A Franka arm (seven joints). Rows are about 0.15 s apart.
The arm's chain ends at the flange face. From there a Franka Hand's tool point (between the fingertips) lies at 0.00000 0.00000 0.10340 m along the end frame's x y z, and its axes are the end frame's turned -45 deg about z.
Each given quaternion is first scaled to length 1.
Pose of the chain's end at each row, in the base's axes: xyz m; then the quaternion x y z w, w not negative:
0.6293, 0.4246, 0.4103, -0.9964, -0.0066, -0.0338, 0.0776
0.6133, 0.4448, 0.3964, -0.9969, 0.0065, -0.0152, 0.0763
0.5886, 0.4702, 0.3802, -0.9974, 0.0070, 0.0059, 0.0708
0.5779, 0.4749, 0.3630, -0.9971, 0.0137, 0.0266, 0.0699
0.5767, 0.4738, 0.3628, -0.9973, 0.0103, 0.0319, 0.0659
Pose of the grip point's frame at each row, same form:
0.6362, 0.4406, 0.3084, -0.9180, -0.3874, -0.0609, 0.0588
0.6165, 0.4605, 0.2943, -0.9235, -0.3755, -0.0432, 0.0647
0.5875, 0.4848, 0.2778, -0.9242, -0.3752, -0.0216, 0.0677
0.5726, 0.4894, 0.2608, -0.9264, -0.3689, -0.0022, 0.0748
0.5703, 0.4875, 0.2605, -0.9253, -0.3721, 0.0043, 0.0731

